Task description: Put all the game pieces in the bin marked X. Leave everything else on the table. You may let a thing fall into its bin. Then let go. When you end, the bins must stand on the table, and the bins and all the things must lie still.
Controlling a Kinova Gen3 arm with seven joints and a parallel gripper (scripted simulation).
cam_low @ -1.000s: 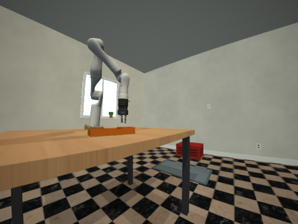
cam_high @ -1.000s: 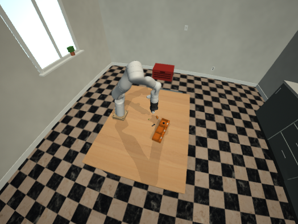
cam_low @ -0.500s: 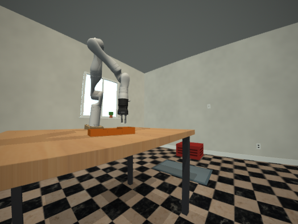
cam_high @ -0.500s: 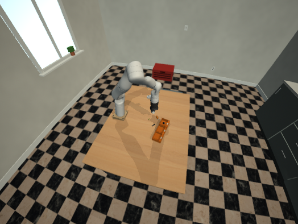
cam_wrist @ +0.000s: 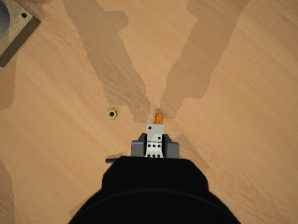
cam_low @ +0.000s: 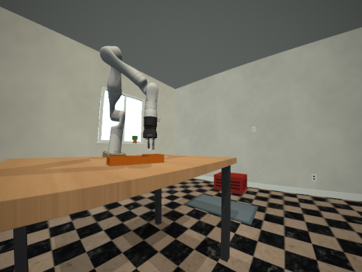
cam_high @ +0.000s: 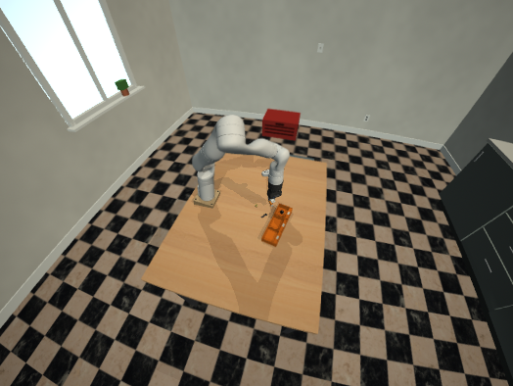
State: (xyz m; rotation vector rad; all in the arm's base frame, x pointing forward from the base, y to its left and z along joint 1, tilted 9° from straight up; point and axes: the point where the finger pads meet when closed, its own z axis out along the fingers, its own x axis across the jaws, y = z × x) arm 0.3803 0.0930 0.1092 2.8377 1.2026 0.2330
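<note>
Now: hand 80 mm short of the black die, 70 mm above it and 30 mm to the left of it. The rest, counted from my hand: orange battery 70 mm below, 20 mm to the left, 10 mm behind; black screw 80 mm to the right, 80 mm below, 10 mm behind; white domino 10 mm below.
</note>
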